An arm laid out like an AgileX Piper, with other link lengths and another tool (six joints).
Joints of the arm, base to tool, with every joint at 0 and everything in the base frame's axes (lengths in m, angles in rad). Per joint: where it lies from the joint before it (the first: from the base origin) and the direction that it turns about. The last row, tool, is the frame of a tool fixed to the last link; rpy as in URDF.
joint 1: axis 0 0 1 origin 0.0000 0.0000 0.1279
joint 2: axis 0 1 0 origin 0.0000 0.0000 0.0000
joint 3: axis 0 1 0 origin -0.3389 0.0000 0.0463
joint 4: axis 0.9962 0 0.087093 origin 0.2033 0.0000 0.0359
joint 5: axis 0 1 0 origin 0.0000 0.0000 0.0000
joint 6: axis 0.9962 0 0.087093 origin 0.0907 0.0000 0.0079
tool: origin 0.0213 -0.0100 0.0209 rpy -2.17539 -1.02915 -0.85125
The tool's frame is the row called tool.
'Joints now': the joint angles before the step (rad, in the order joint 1, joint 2, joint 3, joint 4, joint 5, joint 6). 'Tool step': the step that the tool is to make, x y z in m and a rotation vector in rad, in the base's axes. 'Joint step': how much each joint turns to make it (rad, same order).
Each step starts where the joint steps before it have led.
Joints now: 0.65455 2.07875 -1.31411 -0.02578 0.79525 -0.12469
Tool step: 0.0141 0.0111 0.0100 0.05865 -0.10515 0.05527
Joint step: 0.00007 0.00246 -0.03597 -0.01566 -0.08669 -0.04383
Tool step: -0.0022 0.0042 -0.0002 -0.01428 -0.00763 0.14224
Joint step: -0.00014 0.00062 -0.00028 0.02356 -0.00079 -0.16036
